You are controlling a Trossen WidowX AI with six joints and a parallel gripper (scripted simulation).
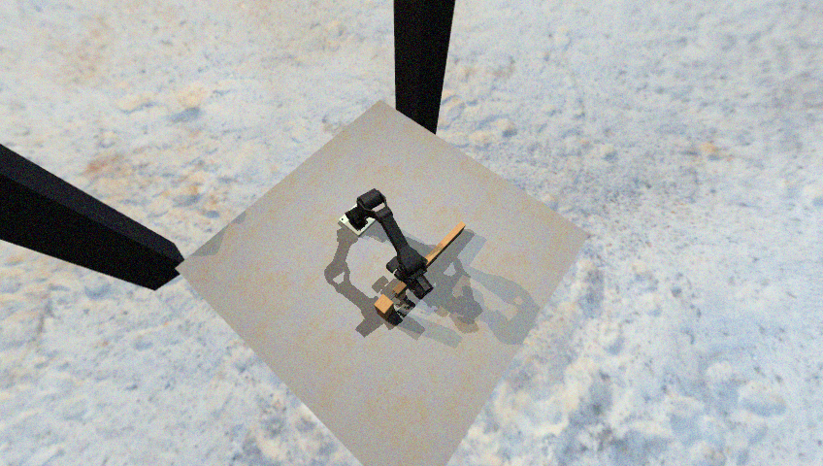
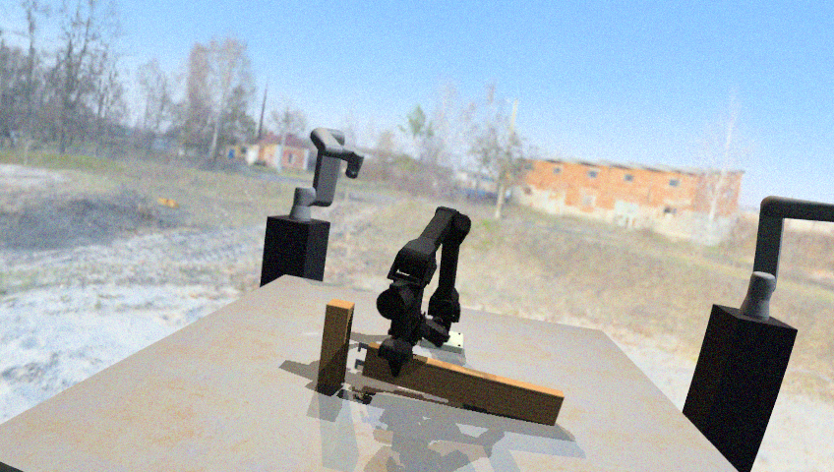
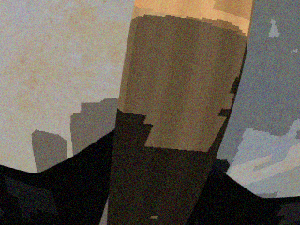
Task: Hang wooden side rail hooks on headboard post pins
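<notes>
The headboard post lies 140 mm to the right of my gripper tip, 50 mm above it and 30 mm ahead of it.
</notes>
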